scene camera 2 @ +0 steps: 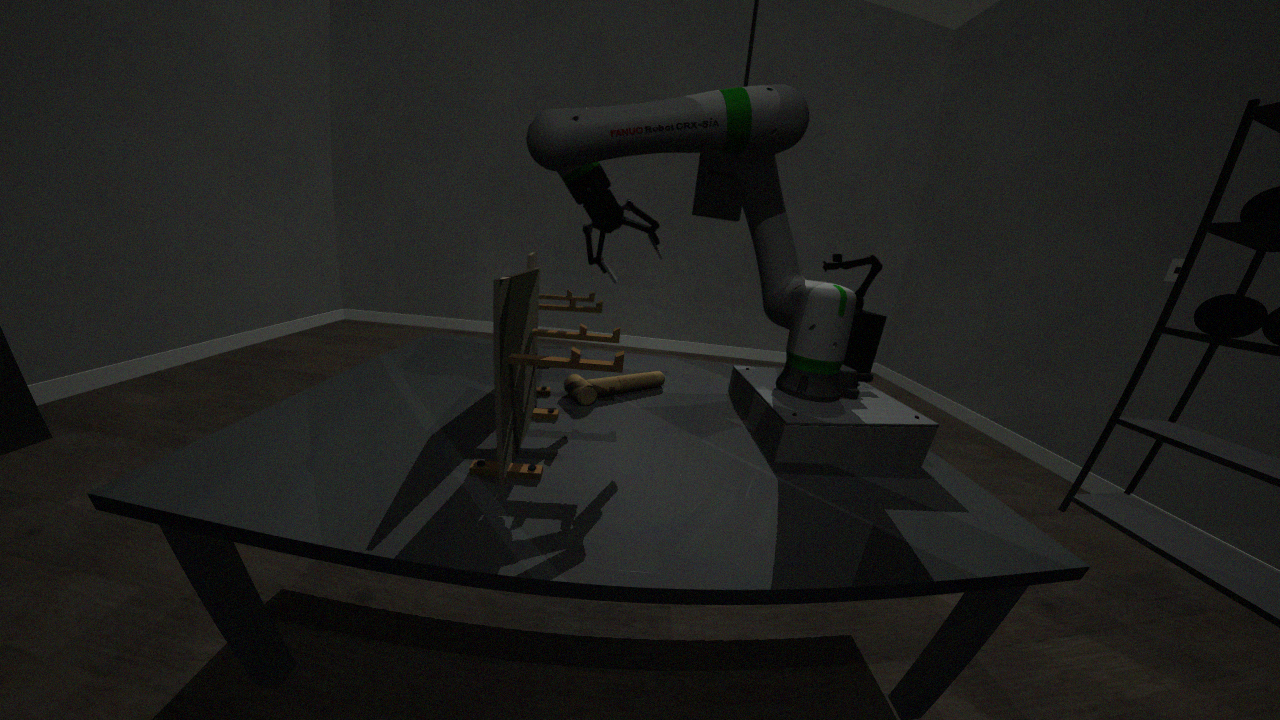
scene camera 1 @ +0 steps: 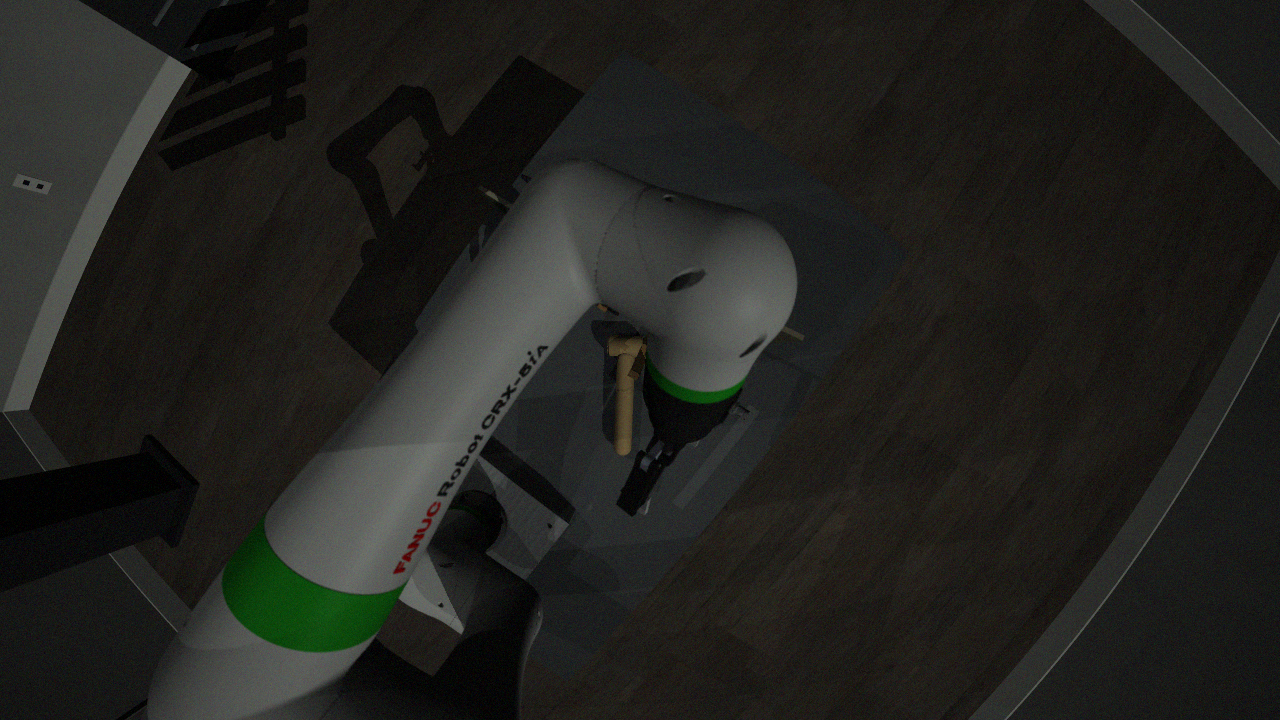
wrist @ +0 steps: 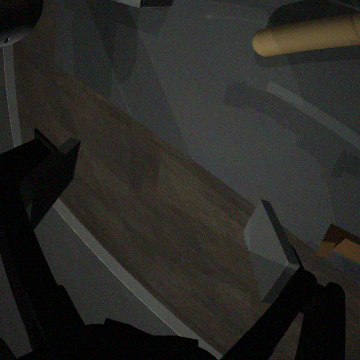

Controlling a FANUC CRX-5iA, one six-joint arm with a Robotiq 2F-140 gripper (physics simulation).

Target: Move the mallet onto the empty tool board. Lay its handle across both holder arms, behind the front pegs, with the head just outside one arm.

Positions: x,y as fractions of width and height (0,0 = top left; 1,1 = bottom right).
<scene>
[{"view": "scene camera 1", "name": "gripper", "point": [0.52,0.66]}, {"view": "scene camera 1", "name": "wooden mallet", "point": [0.49,0.48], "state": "on the table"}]
</scene>
